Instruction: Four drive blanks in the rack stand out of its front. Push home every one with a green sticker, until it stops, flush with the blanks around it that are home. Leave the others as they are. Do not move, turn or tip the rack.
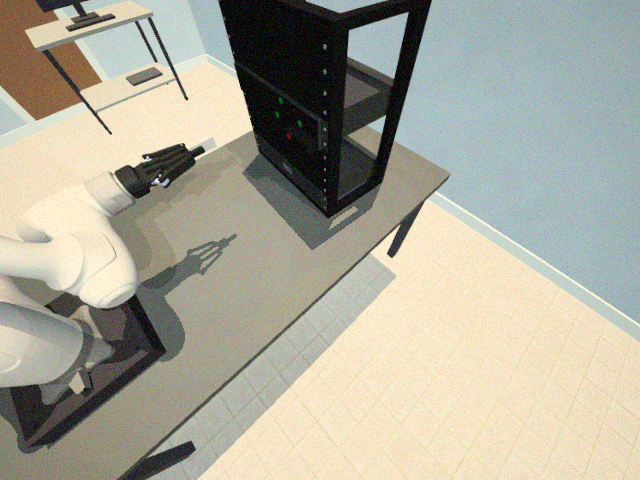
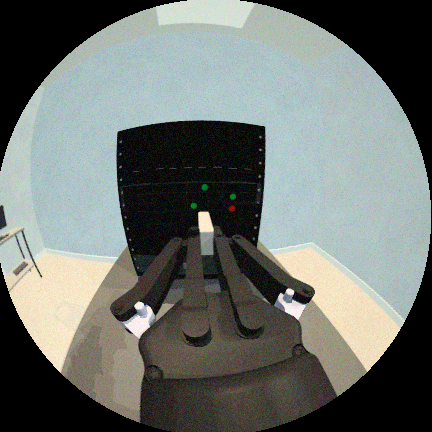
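Observation:
The black rack (image 1: 336, 108) (image 2: 261, 162) stands upright at the far end of the table. Its front bears a blank with a green sticker (image 1: 280, 100) (image 2: 204, 187) at the top, one with a green sticker (image 1: 277, 114) (image 2: 193, 205) lower left, one with a green sticker (image 1: 299, 123) (image 2: 232, 196) at the right, and one with a red sticker (image 1: 288, 136) (image 2: 232, 208) below that. The red one looks to stand out; how far the dark green-stickered blanks stand out is hard to tell. My gripper (image 1: 197, 150) (image 2: 203, 220) is shut, a pale block-like tip at its fingertips, well in front of the rack, apart from it.
The table (image 1: 248, 268) runs from the arm's dark base plate (image 1: 147, 330) to the rack. Its long edge borders the tiled floor. A blue wall (image 1: 522, 129) (image 2: 320, 125) rises behind the rack. A side desk (image 1: 93, 23) with a monitor stands at the back left.

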